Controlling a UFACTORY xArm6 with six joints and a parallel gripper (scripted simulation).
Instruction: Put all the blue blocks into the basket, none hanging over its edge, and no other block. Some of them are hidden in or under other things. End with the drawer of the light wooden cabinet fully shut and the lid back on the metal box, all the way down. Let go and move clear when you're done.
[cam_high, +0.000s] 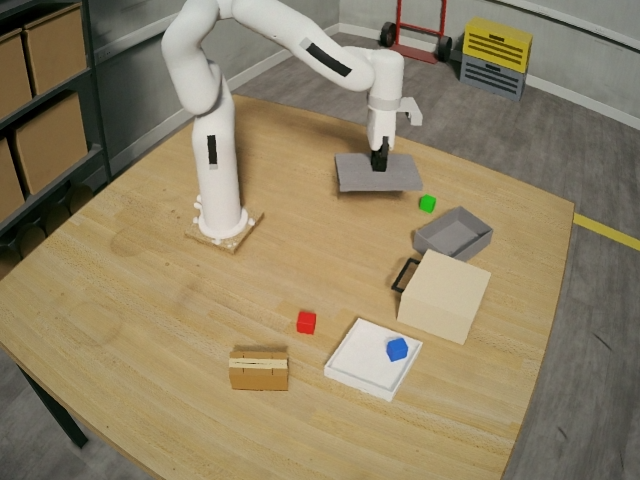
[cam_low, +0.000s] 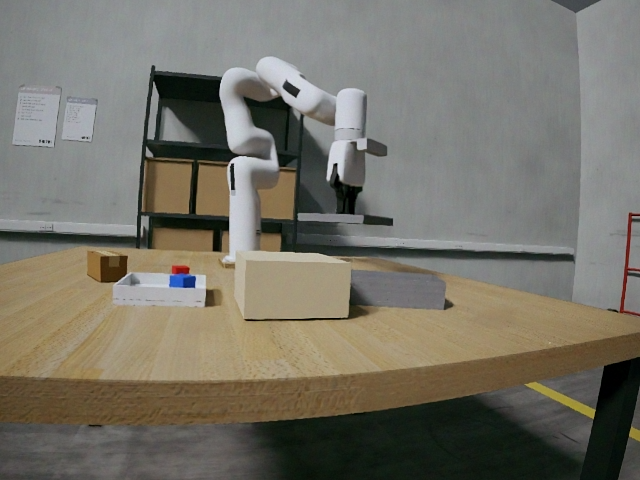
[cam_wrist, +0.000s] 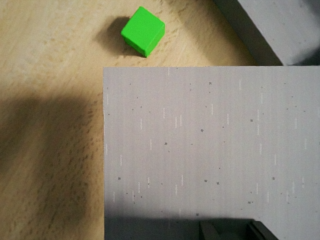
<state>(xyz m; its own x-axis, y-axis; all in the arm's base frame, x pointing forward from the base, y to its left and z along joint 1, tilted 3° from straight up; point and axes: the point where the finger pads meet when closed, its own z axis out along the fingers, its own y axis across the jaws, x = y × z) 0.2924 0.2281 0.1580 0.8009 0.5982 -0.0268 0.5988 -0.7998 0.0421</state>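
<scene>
Right now my hand is 210 mm short of the metal box, 40 mm to the right of it and 160 mm above it. From my hand the other things lie so: grey lid 30 mm below; red block 50 mm ahead, 370 mm to the right, 170 mm below; light wooden cabinet 260 mm ahead, 170 mm to the right, 140 mm below.
</scene>
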